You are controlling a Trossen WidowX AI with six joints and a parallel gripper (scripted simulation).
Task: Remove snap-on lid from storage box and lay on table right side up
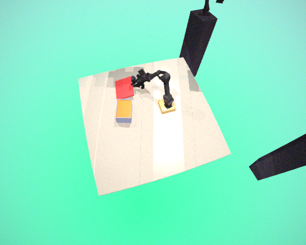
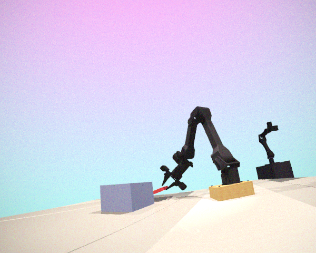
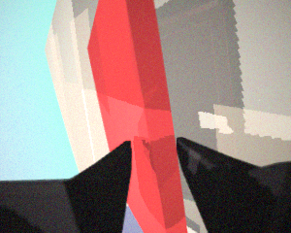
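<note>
Right now the red lid is 80 mm ahead of my gripper tip, 20 mm to the right of it and 20 mm below it. Round my gripper tip: storage box: 200 mm ahead, 230 mm to the left, 10 mm below.
</note>
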